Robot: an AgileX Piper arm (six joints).
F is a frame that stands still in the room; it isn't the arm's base.
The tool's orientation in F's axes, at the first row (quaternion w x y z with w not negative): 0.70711, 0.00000, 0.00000, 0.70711
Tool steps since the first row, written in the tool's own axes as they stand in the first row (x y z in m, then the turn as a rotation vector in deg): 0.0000, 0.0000, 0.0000, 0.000, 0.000, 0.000; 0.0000, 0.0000, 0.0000, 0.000, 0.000, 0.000; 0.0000, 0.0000, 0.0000, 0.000, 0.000, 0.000; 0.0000, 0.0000, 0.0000, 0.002, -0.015, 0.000; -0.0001, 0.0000, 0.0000, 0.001, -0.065, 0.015; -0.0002, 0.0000, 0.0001, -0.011, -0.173, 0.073; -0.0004, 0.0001, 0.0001, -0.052, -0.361, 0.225; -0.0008, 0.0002, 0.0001, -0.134, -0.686, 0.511; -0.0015, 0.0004, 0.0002, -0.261, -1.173, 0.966; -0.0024, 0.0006, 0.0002, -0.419, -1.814, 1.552; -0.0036, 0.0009, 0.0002, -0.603, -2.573, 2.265; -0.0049, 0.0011, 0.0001, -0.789, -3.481, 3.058
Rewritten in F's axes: 0.0000, 0.0000, 0.0000, 0.000, 0.000, 0.000; 0.0000, 0.0000, 0.0000, 0.000, 0.000, 0.000; 0.0000, 0.0000, 0.0000, 0.000, 0.000, 0.000; 0.0000, 0.0000, 0.0000, 0.015, 0.002, 0.000; 0.0000, -0.0001, 0.0000, 0.065, 0.001, 0.015; 0.0000, -0.0002, 0.0001, 0.173, -0.011, 0.073; -0.0001, -0.0004, 0.0001, 0.361, -0.052, 0.225; -0.0002, -0.0008, 0.0001, 0.686, -0.134, 0.511; -0.0004, -0.0015, 0.0002, 1.173, -0.261, 0.966; -0.0006, -0.0024, 0.0002, 1.814, -0.419, 1.552; -0.0009, -0.0036, 0.0002, 2.573, -0.603, 2.265; -0.0011, -0.0049, 0.0001, 3.481, -0.789, 3.058
